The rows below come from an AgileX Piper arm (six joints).
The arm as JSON. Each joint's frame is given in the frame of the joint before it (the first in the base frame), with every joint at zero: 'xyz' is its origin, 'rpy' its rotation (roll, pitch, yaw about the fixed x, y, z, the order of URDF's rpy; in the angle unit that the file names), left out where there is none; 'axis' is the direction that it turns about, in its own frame. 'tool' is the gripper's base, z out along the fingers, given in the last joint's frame.
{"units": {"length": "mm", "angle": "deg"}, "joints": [
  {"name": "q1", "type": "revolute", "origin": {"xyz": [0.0, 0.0, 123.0]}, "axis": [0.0, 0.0, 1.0]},
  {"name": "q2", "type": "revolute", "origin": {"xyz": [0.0, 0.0, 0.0]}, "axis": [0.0, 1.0, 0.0]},
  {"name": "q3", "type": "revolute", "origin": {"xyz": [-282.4, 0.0, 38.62]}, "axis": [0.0, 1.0, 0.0]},
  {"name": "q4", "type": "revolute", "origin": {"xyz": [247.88, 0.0, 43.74]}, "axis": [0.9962, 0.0, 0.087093]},
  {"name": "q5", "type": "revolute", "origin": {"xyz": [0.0, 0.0, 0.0]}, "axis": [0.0, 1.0, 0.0]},
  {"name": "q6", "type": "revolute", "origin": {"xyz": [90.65, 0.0, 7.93]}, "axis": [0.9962, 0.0, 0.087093]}
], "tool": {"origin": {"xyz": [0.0, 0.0, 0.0], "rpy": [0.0, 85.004, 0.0]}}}
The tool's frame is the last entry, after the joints.
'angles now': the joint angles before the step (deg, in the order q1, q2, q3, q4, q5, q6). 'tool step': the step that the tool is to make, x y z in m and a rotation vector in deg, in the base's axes. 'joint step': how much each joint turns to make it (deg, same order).
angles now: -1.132, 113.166, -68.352, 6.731, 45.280, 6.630
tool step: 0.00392, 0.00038, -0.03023, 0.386, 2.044, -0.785
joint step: 0.000, 4.793, 0.051, 0.784, -2.814, 0.000
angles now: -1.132, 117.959, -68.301, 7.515, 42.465, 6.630
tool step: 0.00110, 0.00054, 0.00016, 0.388, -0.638, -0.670
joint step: -0.001, -0.006, -0.001, 0.636, -0.644, 0.160
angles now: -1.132, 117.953, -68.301, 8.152, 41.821, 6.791
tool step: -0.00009, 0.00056, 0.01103, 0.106, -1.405, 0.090
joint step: 0.054, -1.728, 0.000, 0.149, 0.339, -0.105
